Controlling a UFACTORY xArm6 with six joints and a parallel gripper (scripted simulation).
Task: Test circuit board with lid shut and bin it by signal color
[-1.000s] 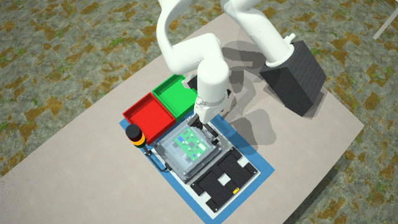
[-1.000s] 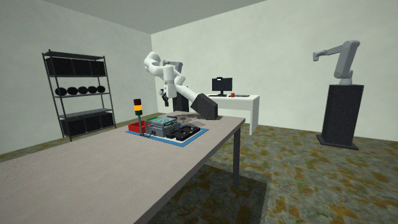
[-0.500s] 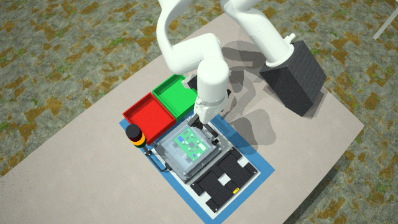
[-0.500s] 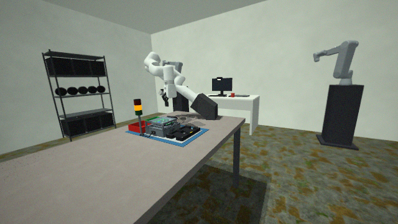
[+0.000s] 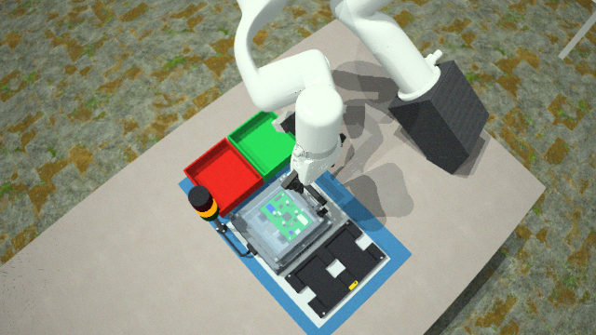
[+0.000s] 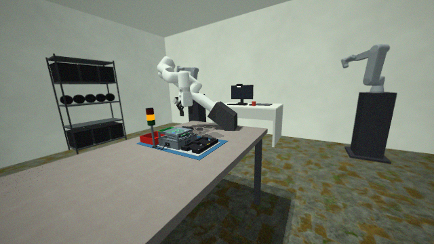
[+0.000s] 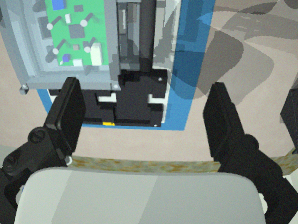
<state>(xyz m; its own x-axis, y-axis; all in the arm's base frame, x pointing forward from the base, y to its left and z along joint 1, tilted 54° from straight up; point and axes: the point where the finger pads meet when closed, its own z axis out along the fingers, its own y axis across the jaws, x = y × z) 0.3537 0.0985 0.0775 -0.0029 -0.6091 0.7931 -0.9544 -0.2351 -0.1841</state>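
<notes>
The black latch hook lies 20 mm ahead of my hand, 60 mm to the left of it and 110 mm below it. Round my hand: green circuit board (80 mm ahead, 120 mm below); then tester lid (90 mm ahead, 110 mm below); then green bin (20 mm behind, 200 mm to the right, 180 mm below).
</notes>
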